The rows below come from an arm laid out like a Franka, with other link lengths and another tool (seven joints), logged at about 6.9 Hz.
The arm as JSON. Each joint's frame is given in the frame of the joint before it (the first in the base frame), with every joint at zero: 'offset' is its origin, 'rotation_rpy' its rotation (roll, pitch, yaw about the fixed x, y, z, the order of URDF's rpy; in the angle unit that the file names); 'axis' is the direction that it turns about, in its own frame. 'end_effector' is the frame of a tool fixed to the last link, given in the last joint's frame.
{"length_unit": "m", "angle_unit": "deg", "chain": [
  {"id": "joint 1", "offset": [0.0, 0.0, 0.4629], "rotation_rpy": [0.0, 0.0, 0.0], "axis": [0.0, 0.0, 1.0]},
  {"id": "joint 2", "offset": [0.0, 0.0, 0.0], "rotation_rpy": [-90.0, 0.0, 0.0], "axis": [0.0, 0.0, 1.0]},
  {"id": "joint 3", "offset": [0.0, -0.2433, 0.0], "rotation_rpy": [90.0, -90.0, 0.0], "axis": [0.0, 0.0, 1.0]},
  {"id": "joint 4", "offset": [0.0, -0.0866, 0.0], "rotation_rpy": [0.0, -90.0, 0.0], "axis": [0.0, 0.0, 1.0]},
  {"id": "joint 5", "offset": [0.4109, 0.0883, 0.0], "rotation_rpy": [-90.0, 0.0, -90.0], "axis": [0.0, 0.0, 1.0]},
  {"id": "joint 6", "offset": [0.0, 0.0, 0.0], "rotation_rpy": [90.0, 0.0, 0.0], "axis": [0.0, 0.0, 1.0]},
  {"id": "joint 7", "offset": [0.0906, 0.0, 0.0], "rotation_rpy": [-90.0, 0.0, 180.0], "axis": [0.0, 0.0, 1.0]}
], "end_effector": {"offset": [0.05, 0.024, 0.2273], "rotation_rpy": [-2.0, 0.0, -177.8]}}
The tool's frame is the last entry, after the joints.
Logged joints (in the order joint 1, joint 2, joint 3, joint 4, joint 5, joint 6, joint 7), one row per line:
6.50, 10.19, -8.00, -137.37, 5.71, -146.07, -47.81
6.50, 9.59, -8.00, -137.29, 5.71, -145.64, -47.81
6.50, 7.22, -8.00, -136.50, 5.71, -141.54, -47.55
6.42, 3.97, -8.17, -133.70, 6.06, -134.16, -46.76
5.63, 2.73, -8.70, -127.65, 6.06, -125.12, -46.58
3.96, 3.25, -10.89, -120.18, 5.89, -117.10, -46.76
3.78, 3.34, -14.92, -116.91, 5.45, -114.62, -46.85
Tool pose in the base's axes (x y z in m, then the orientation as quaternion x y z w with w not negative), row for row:
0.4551, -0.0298, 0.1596, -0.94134, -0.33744, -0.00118, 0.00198
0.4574, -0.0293, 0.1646, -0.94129, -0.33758, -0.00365, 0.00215
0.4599, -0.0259, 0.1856, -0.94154, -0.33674, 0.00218, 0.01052
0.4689, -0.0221, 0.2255, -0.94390, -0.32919, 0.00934, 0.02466
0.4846, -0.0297, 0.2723, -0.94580, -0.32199, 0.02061, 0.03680
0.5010, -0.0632, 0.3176, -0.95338, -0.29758, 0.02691, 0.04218
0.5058, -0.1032, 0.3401, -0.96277, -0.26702, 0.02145, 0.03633
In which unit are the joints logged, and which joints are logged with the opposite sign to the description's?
The joints are logged in degrees. Opposite sign: joint 6.
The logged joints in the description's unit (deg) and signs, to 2 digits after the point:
6.50, 10.19, -8.00, -137.37, 5.71, 146.07, -47.81
6.50, 9.59, -8.00, -137.29, 5.71, 145.64, -47.81
6.50, 7.22, -8.00, -136.50, 5.71, 141.54, -47.55
6.42, 3.97, -8.17, -133.70, 6.06, 134.16, -46.76
5.63, 2.73, -8.70, -127.65, 6.06, 125.12, -46.58
3.96, 3.25, -10.89, -120.18, 5.89, 117.10, -46.76
3.78, 3.34, -14.92, -116.91, 5.45, 114.62, -46.85

